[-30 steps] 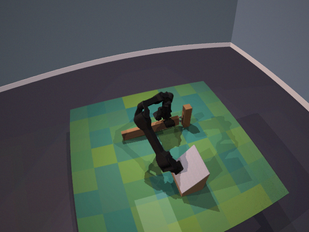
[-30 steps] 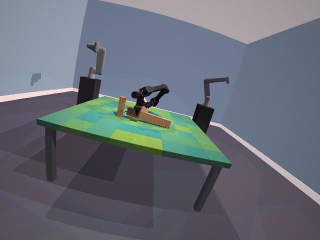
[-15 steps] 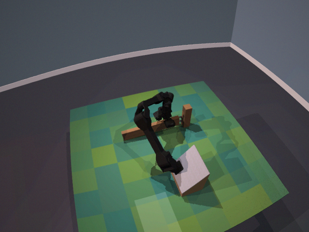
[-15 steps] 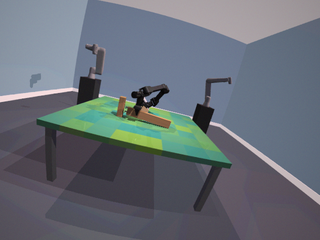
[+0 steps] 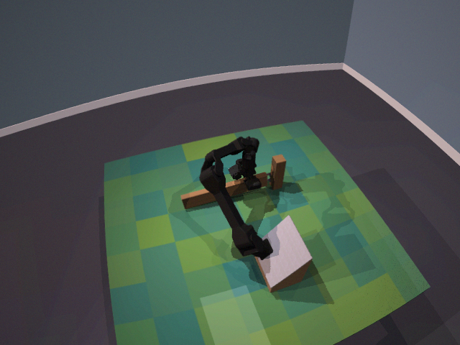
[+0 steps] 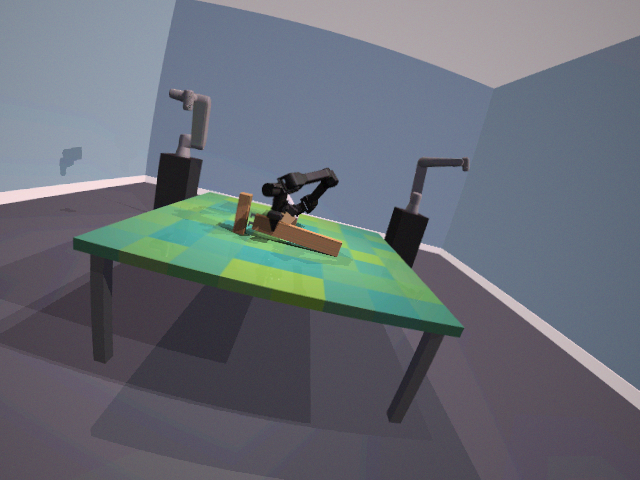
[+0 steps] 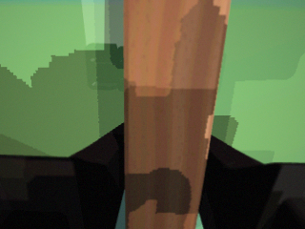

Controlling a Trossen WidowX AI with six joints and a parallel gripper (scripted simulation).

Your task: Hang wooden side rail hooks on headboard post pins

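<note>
Right now my gripper tip is 15 cm to the left of the headboard post and 4 cm below it.
</note>
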